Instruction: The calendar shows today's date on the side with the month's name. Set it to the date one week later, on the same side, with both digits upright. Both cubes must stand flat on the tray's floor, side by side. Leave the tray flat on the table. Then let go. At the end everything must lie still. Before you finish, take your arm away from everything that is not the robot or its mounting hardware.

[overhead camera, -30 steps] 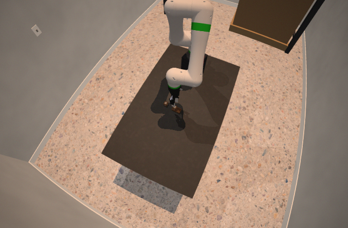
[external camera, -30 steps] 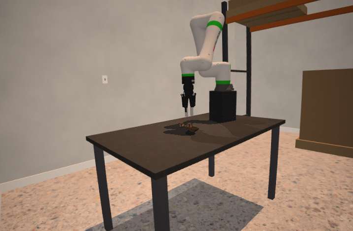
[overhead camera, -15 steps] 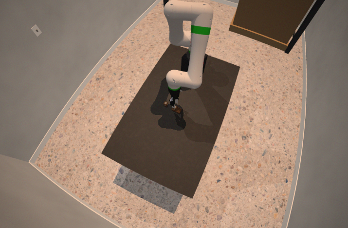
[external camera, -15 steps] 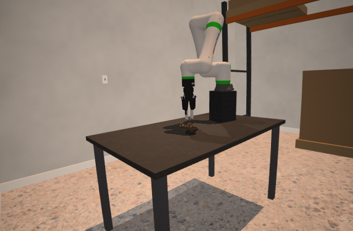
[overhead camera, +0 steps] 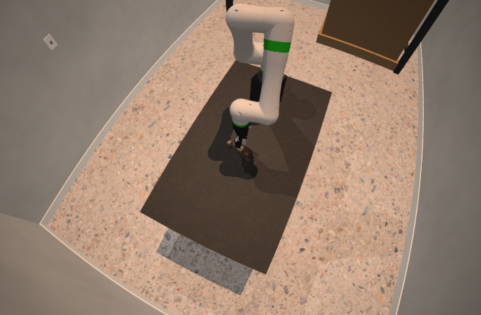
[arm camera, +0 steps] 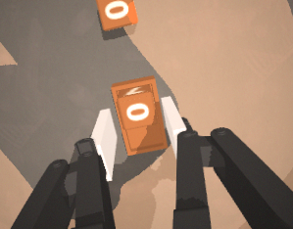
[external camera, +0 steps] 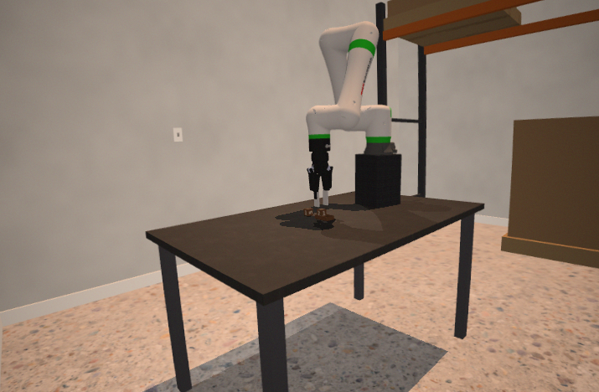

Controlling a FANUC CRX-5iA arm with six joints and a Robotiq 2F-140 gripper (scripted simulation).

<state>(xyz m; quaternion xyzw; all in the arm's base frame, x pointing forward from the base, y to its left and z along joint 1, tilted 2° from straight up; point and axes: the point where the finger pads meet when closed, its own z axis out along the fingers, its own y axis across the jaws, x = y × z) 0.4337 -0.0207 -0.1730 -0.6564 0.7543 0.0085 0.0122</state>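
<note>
Right now my hand is 20 mm to the right of the brown tray and 80 mm above it.
</note>
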